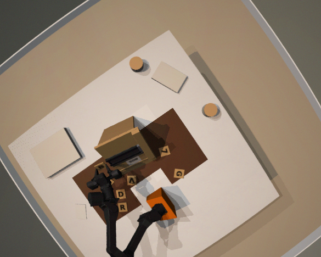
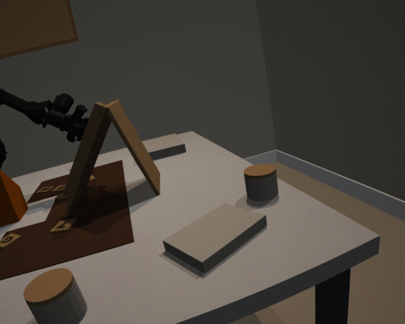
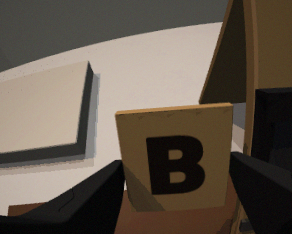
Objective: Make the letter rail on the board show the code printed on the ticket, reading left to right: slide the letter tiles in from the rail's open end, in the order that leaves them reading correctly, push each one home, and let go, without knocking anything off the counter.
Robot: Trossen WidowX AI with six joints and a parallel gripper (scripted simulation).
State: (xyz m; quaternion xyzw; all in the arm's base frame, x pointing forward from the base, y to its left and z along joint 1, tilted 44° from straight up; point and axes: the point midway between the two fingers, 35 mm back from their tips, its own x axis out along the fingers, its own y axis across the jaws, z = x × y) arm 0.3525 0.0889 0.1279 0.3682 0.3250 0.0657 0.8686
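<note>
The white ticket is 160 mm to the right of my gripper tip, 80 mm below it and 70 mm behind it. Round my gripper tip: brown mat (180 mm behind, 170 mm below, 140 mm to the right); pale card (330 mm to the left, 180 mm behind, 160 mm below); flat slab (590 mm to the right, 240 mm ahead, 150 mm below).
</note>
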